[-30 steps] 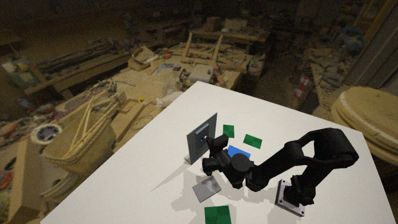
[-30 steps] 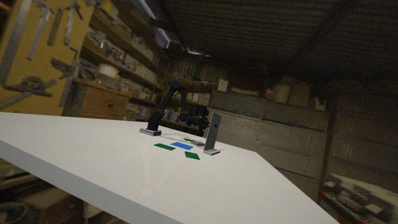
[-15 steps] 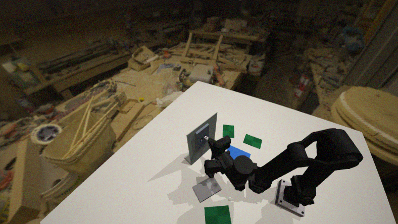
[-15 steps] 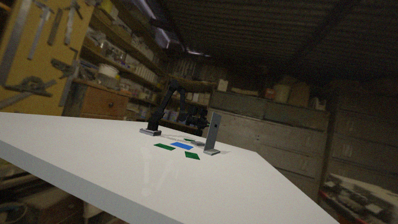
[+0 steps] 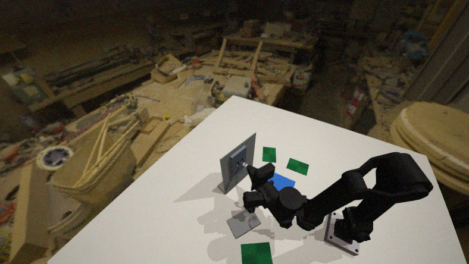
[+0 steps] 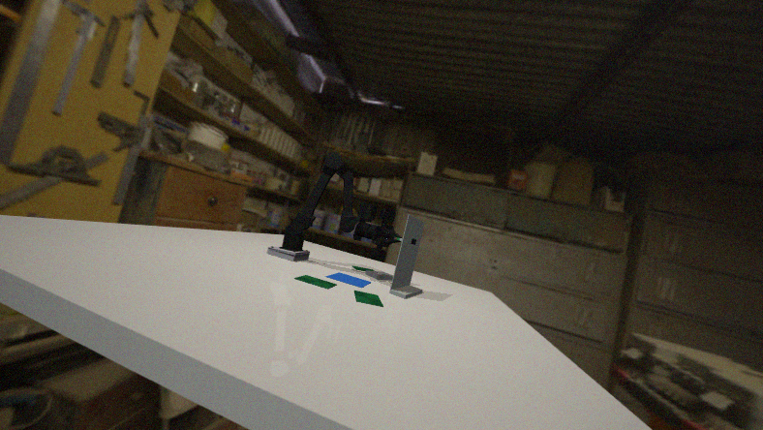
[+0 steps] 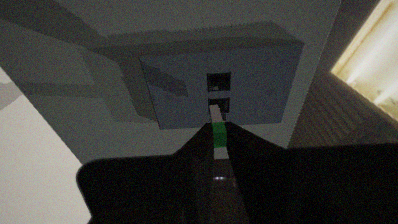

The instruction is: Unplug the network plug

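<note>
The blue square is 120 mm behind my gripper tip, 80 mm to the right of it and 160 mm below it. From my gripper tip the other things lie so: grey upright panel (50 mm ahead, 10 mm to the right, 60 mm below); green network plug (right at my gripper tip); flat grey plate (60 mm behind, 130 mm to the left, 160 mm below).
</note>
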